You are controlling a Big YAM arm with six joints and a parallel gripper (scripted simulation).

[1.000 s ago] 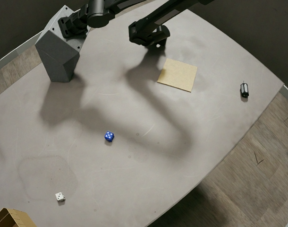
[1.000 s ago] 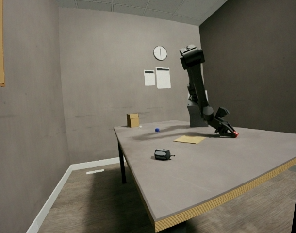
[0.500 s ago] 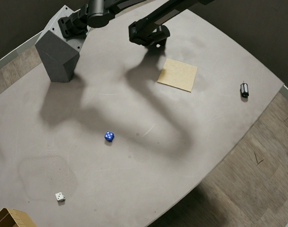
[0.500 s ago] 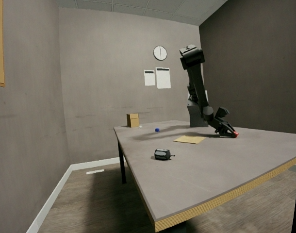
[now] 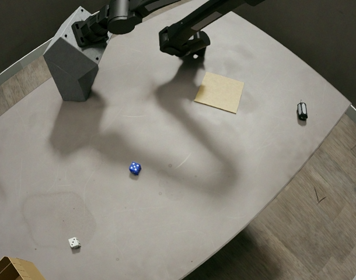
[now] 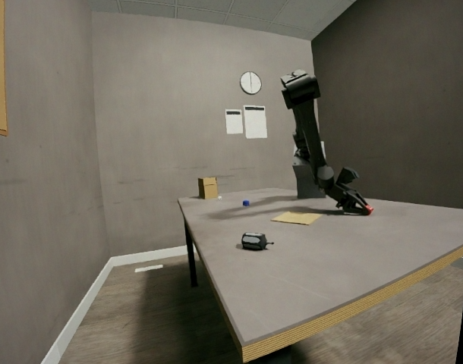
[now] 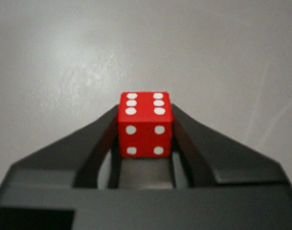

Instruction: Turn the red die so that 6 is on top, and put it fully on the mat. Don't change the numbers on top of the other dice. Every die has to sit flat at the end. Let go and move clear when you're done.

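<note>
The red die lies right at my hand. Round my hand: blue die 440 mm to the right, 360 mm ahead; then small black device 440 mm ahead, 140 mm to the left; then tan mat 240 mm ahead, 80 mm to the right, 10 mm below.
</note>
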